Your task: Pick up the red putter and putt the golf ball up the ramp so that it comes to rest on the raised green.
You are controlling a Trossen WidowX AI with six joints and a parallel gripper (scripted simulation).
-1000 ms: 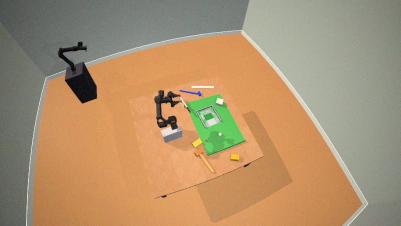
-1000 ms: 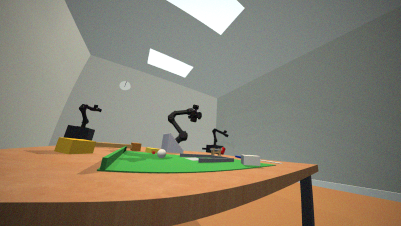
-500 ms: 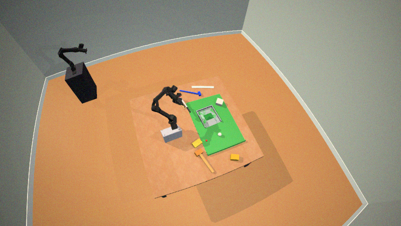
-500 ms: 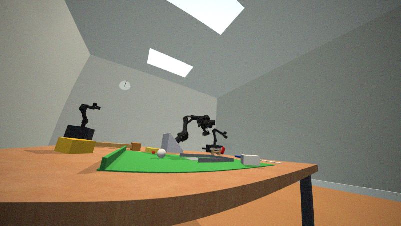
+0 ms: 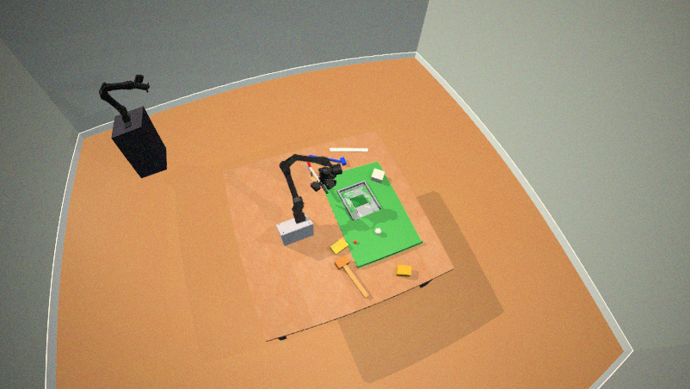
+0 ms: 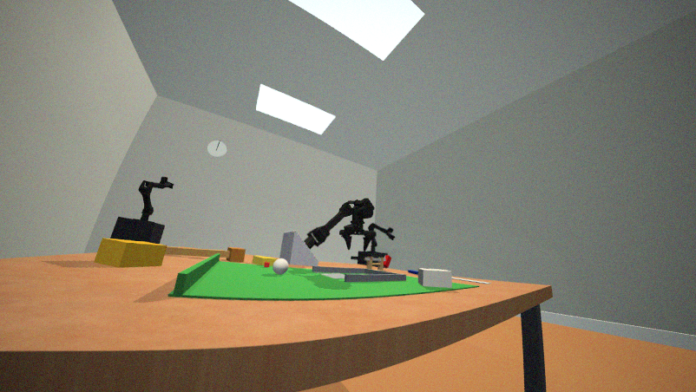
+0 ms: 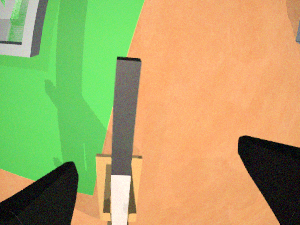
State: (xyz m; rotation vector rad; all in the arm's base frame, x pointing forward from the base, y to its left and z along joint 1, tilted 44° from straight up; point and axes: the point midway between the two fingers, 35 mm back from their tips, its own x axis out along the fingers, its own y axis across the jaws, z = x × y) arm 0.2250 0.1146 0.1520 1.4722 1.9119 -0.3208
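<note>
The red putter lies 11 cm to the left of my gripper tip and 4 cm below it. The rest, counted from my gripper tip: white stick (34 cm ahead, 31 cm to the left, 10 cm below); white block (43 cm ahead, 7 cm below, 1 cm to the right); blue putter-like tool (28 cm to the left, 16 cm ahead, 8 cm below).
</note>
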